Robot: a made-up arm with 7 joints.
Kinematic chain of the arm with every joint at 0, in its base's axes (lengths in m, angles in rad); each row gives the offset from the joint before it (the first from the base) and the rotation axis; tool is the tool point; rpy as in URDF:
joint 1: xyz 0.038 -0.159 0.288 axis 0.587 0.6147 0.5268
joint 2: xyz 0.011 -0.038 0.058 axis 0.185 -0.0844 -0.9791
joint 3: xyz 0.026 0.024 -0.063 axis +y
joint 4: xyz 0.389 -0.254 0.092 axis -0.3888 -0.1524 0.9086
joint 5: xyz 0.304 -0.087 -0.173 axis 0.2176 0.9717 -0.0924
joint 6: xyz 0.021 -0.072 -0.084 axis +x
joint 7: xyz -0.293 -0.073 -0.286 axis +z
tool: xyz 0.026 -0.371 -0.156 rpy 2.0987 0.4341 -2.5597
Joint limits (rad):
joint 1: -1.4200..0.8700
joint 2: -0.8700..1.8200
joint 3: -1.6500..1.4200
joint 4: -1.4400..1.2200
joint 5: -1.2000..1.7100
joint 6: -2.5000..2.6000
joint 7: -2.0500..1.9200
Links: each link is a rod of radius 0.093 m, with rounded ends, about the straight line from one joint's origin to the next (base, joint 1, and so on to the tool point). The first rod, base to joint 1, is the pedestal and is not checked.
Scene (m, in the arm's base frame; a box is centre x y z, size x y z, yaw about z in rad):
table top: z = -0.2
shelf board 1: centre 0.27 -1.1 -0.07 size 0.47 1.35 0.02 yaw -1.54
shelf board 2: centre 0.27 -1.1 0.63 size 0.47 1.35 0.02 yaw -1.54
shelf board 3: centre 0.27 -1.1 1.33 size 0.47 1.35 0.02 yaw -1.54
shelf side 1: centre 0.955 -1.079 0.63 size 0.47 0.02 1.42 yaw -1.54
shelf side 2: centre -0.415 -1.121 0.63 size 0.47 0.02 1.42 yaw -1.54
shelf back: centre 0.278 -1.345 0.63 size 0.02 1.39 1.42 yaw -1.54
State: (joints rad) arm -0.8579 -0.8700 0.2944 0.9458 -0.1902 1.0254 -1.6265
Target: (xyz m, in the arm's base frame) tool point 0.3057 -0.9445 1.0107
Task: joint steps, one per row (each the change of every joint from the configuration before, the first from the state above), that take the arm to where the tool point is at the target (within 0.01 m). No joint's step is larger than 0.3 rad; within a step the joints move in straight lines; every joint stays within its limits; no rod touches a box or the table.
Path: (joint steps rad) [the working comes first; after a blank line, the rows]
Joints at the target: -1.4200 -0.5813 -0.0378 1.2200 -0.0602 0.6078 -1.3971
Straight joint move there: touches shelf board 2.

1: 0.1194 0.0000 -0.2899 -0.0535 0.0788 0.1105 -0.1680
2: 0.1194 0.0000 -0.2899 -0.0535 0.0788 0.1105 -0.1680
3: -0.2670 0.0000 -0.0256 0.1270 0.0881 -0.1732 0.1375
4: -0.2669 0.0000 -0.0256 0.1271 0.0881 -0.1732 0.1375
5: -0.2670 0.0000 -0.0256 0.1271 0.0881 -0.1733 0.1375
6: 0.0000 0.1443 0.1622 0.0000 -0.1460 -0.0594 0.0764
7: 0.0000 0.1444 0.1622 0.0000 -0.1459 -0.0595 0.0765

